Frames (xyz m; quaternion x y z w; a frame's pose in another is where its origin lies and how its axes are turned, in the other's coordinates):
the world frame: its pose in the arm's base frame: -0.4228 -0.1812 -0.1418 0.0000 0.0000 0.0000 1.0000
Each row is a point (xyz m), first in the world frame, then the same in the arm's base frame.
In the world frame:
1: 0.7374 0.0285 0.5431
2: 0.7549 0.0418 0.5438
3: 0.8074 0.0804 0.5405
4: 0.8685 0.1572 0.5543
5: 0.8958 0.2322 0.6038
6: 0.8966 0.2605 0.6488
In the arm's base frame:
1: 0.3146 -0.1527 0.4013
2: 0.3321 -0.1394 0.4020
3: 0.3846 -0.1008 0.3987
4: 0.4457 -0.0240 0.4125
5: 0.4730 0.0510 0.4620
6: 0.4738 0.0793 0.5070

